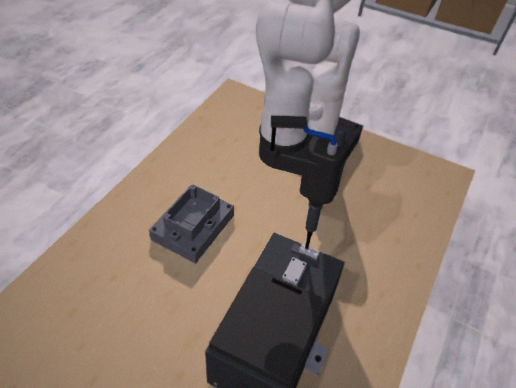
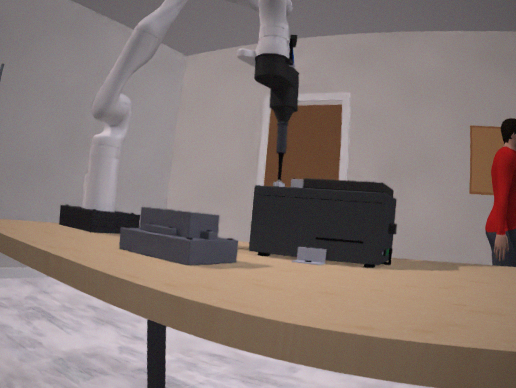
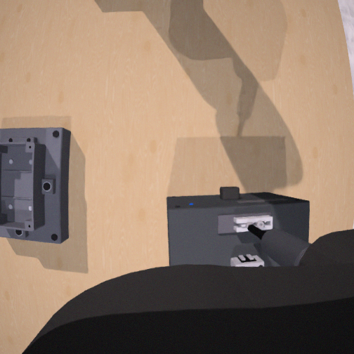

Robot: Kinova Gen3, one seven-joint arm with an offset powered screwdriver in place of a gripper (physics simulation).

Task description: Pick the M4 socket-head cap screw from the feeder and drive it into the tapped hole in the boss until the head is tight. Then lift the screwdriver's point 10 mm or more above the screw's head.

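I can see a dark feeder (image 3: 192,228) here.
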